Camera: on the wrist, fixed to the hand. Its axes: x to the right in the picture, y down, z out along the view.
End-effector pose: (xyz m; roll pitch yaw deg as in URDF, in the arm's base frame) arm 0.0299 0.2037 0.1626 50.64 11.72 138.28
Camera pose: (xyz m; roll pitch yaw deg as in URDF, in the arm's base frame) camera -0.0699 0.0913 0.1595 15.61 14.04 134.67
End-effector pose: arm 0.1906 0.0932 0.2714 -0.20 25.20 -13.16
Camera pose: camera 0.1629 0.1947 0.1640 -36.26 23.90 -17.57
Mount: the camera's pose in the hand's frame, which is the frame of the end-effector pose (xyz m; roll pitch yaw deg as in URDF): 0.0004 0.0929 -0.1182 -34.18 -1.22 -4.04
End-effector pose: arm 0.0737 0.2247 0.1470 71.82 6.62 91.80
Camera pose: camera -0.0677 0.2266 0.1980 37.24 10.07 89.34
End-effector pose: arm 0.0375 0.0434 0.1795 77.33 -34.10 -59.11
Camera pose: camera 0.1355 0.1439 0.2333 44.39 -30.40 -61.52
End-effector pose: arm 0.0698 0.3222 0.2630 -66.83 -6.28 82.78
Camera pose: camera 0.1432 0.3278 0.1319 -100.98 -10.47 82.31
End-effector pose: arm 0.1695 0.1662 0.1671 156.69 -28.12 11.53
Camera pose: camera 0.1104 0.1148 0.2954 120.86 -25.35 15.10
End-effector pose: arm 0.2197 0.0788 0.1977 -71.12 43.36 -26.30
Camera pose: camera 0.1061 0.0437 0.1057 -105.47 39.14 -26.50
